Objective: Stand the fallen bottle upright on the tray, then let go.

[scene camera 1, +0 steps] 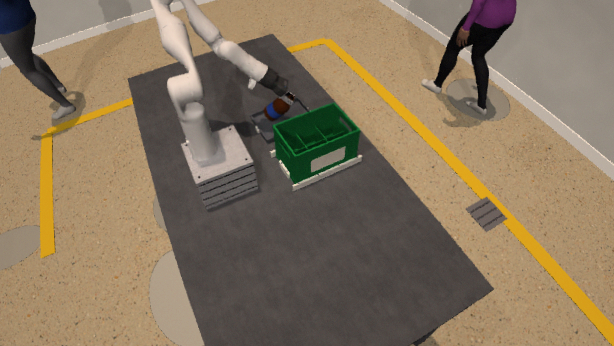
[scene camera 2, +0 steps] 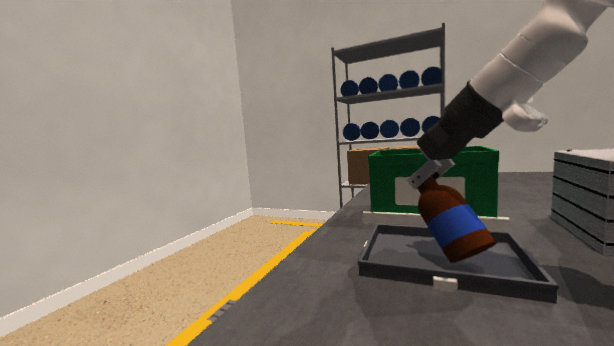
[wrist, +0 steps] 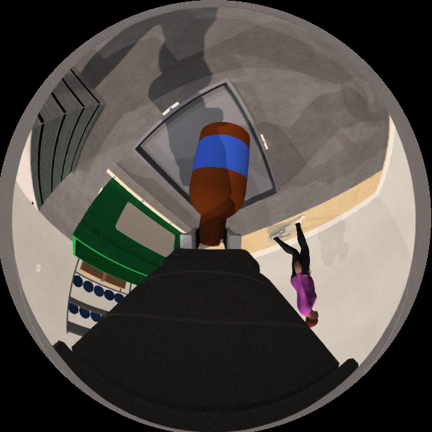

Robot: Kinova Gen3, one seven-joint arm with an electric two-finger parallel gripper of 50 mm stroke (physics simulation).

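Where they show: gripper, between the fingertips: (scene camera 1: 292,100) (scene camera 2: 417,183); arm's base, origin of its link: (scene camera 1: 204,151).
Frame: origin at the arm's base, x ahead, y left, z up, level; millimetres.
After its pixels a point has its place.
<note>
The brown bottle (scene camera 1: 278,107) @[y 193, x 341, z -50 mm] (scene camera 2: 457,222) @[y 267, x 336, z -74 mm] (wrist: 220,170) with a blue label is tilted, neck up toward the upper left and base toward the lower right in the scene camera 2 view. My gripper (scene camera 1: 289,97) @[y 191, x 405, z -29 mm] (scene camera 2: 429,176) @[y 191, x 405, z -29 mm] (wrist: 211,234) is shut on its neck, coming in at a slant from the upper right in that view. The bottle's base is over the dark tray (scene camera 2: 500,294) @[y 303, x 284, z -158 mm] (wrist: 255,129); whether its lower edge touches the tray floor I cannot tell. The bottle's shadow falls on the tray floor. In the scene camera 1 view the crate hides part of the tray.
A green crate (scene camera 1: 325,161) @[y -138, x 424, z -80 mm] (scene camera 2: 482,192) @[y 29, x 300, z -76 mm] (wrist: 95,210) stands close beside the tray, within pale strips on the table (scene camera 1: 320,260) @[y -477, x 275, z -160 mm]. The arm's striped base block (scene camera 1: 228,182) @[y -125, x 56, z -59 mm] (scene camera 2: 582,200) @[y 25, x 142, z -85 mm] stands on the crate's other side. A shelf rack (scene camera 2: 336,125) stands behind. A person (scene camera 1: 482,45) (wrist: 302,290) stands on the floor.
</note>
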